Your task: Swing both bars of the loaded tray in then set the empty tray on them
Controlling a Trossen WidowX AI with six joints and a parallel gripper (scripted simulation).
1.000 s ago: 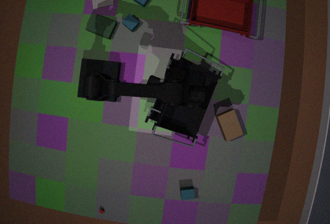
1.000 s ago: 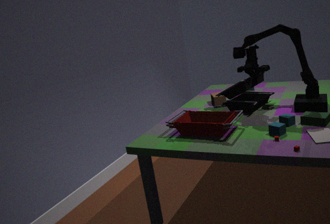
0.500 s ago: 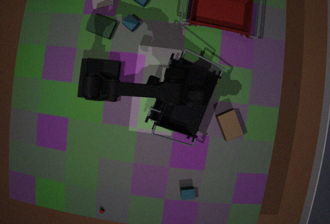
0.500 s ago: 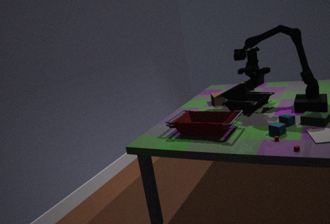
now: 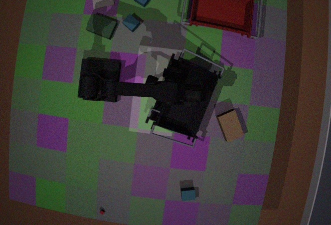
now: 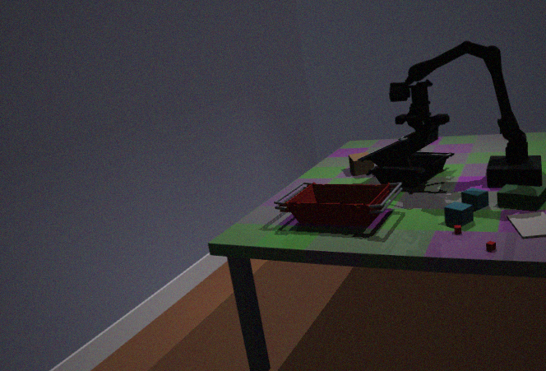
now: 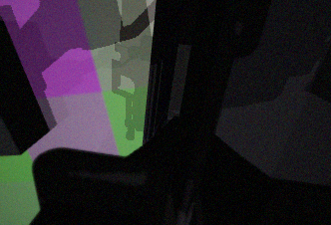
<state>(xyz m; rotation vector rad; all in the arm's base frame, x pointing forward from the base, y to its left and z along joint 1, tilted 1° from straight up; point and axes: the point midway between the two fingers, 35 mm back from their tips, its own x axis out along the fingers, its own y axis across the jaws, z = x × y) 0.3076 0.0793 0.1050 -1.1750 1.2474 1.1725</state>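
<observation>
Right now my gripper tip is 80 mm short of the black tray. The rest, counted from my gripper tip: green box 380 mm behind, 180 mm to the left, 110 mm below; then tan box 300 mm ahead, 50 mm to the right, 100 mm below; then white sheet 440 mm behind, 340 mm to the left, 130 mm below.
</observation>
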